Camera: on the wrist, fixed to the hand. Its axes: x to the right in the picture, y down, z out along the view.
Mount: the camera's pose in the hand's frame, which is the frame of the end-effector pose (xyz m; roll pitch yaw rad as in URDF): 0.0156 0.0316 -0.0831 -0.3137 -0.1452 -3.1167
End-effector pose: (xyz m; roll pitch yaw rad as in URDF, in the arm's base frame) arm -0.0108 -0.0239 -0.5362 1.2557 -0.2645 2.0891
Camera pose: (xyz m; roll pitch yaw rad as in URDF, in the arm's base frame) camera -0.0948 -0.0558 -0.5280 -1.5301 0.2402 -0.9024
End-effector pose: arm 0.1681 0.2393 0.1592 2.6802 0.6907 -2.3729
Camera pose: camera 0.1250 0.1855 0.2175 -3.0210 -0.5490 0.8184
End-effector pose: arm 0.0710 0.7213 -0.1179 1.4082 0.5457 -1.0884
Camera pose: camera 0.1586 0.7417 -0.1108 -1.8089 -0.5383 2.2250
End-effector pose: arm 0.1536 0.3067 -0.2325 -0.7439 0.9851 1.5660
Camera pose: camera 0.1863 0.2464 -0.2911 0.5861 -1.1026 -1.7535
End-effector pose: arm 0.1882 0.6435 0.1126 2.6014 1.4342 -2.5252
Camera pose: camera 0.1248 0.5794 0.1091 -3.1044 -1.2918 0.8111
